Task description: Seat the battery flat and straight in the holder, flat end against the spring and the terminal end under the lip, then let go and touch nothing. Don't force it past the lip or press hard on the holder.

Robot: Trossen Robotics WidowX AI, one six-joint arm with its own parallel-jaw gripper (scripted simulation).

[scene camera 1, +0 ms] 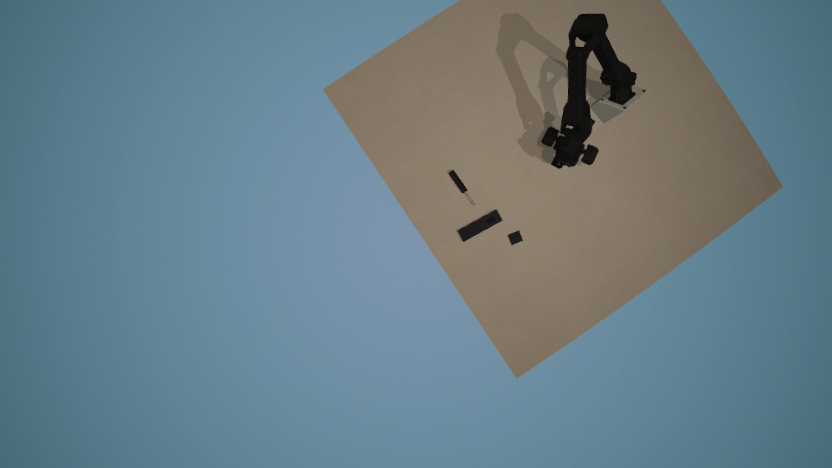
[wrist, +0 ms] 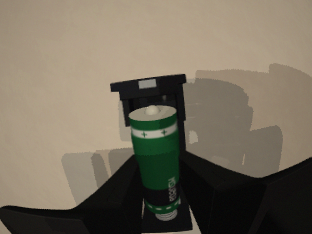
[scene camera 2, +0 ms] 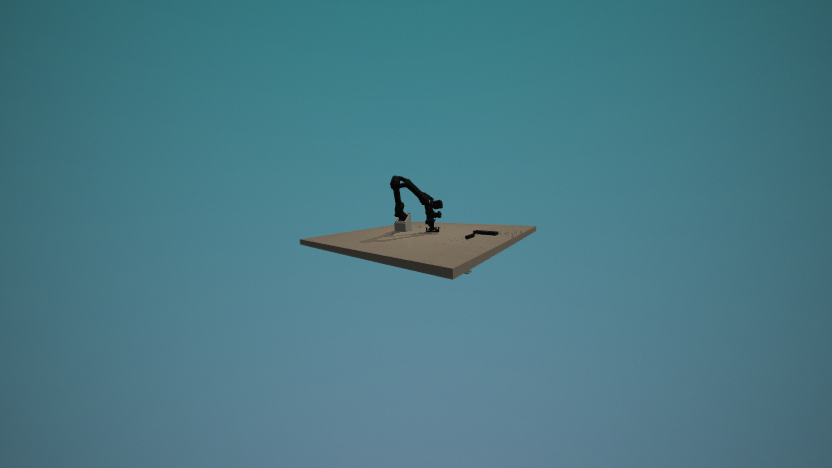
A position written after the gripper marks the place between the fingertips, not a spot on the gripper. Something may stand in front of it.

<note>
In view: the gripper (scene camera 1: 562, 155).
The gripper also shows in the wrist view (wrist: 157, 158).
</note>
